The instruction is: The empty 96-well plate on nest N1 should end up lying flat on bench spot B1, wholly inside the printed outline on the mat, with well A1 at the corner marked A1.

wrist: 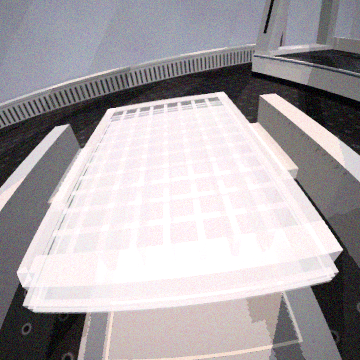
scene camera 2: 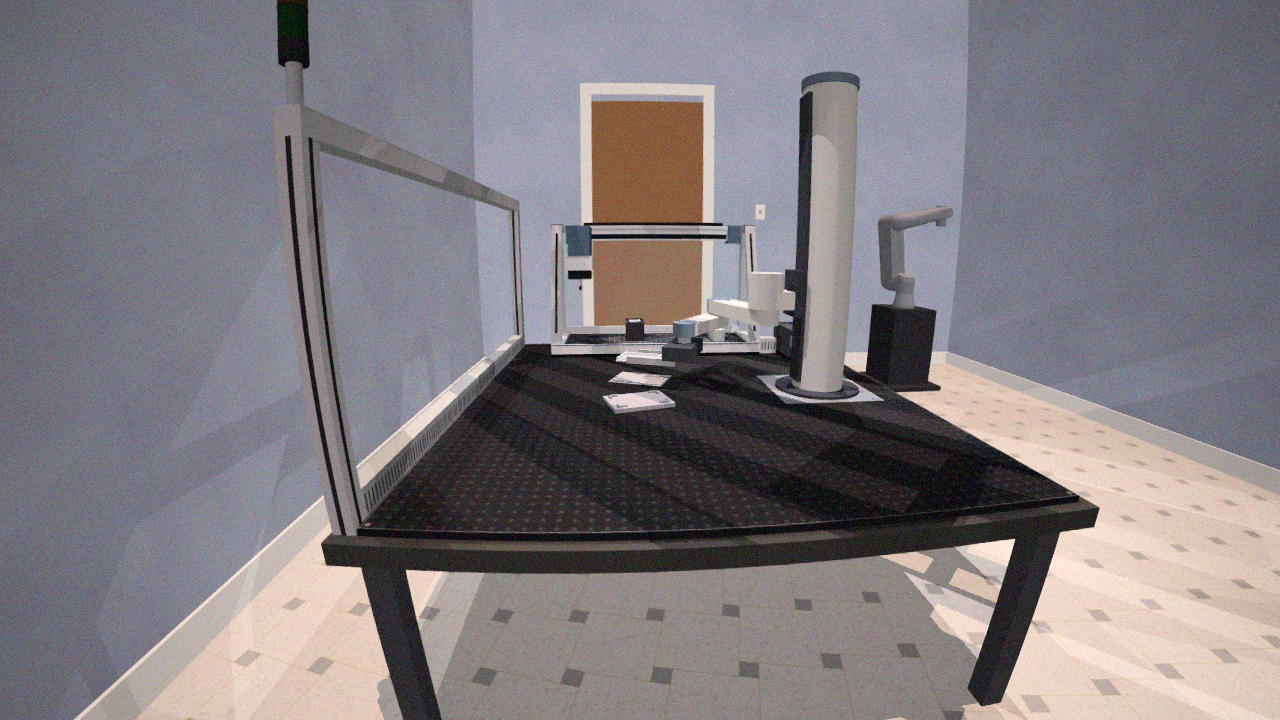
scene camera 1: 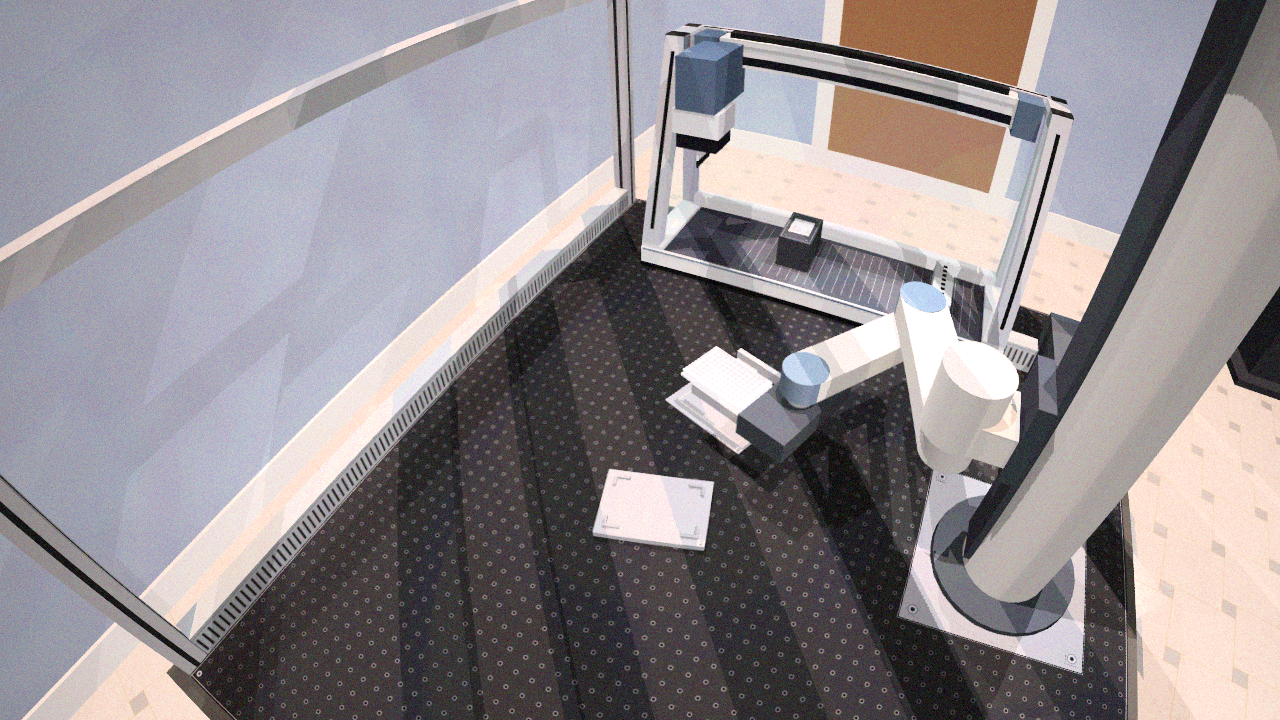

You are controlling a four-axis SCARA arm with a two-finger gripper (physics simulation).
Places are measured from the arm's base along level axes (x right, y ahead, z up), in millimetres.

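Pixels of known places: gripper, fingertip midpoint: point(wrist: 165, 124) point(scene camera 2: 632, 355) point(scene camera 1: 716, 369); arm's base, link origin: point(scene camera 2: 816, 391) point(scene camera 1: 1000, 566).
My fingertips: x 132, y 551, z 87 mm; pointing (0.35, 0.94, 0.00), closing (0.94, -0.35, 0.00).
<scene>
For each thing: its middle in the pictures, then the offset to it from my fingertips. "spot": a spot on its surface instead.
- clear-white 96-well plate, body centre: point(wrist: 167, 154) point(scene camera 1: 727, 379) point(scene camera 2: 639, 357) dz -5, dx -8, dy -22 mm
- Nest N1, body centre: point(scene camera 1: 654, 507) point(scene camera 2: 638, 400) dz -65, dx -249, dy -8 mm
- small black block, surface spot: point(scene camera 1: 799, 241) spot: dz +45, dx +384, dy -31 mm
- clear screen with a slotted lower rail, surface spot: point(wrist: 150, 71) spot: dz -50, dx +121, dy +453 mm
The clear-white 96-well plate point(scene camera 1: 726, 374) point(scene camera 2: 639, 357) point(wrist: 175, 190) is level between the fingers. My gripper point(scene camera 1: 728, 379) point(wrist: 165, 124) is shut on its two long sides and holds it above the pale sheet of bench spot B1 point(scene camera 1: 683, 405) point(scene camera 2: 640, 379) point(wrist: 190, 325). A gap shows between plate and sheet in the scene camera 2 view. Part of the thin printed outline shows below the plate's near edge in the wrist view; the plate hides the rest. The A1 marks cannot be read. Nest N1 point(scene camera 1: 653, 508) point(scene camera 2: 638, 402), a white block with corner brackets, holds no plate.
A gantry frame point(scene camera 1: 760, 284) with a small black block point(scene camera 1: 799, 241) on its deck stands at the back. The arm's column point(scene camera 1: 1136, 358) point(scene camera 2: 827, 241) stands at the right. A clear screen with a slotted lower rail point(wrist: 150, 71) runs along the left.
</scene>
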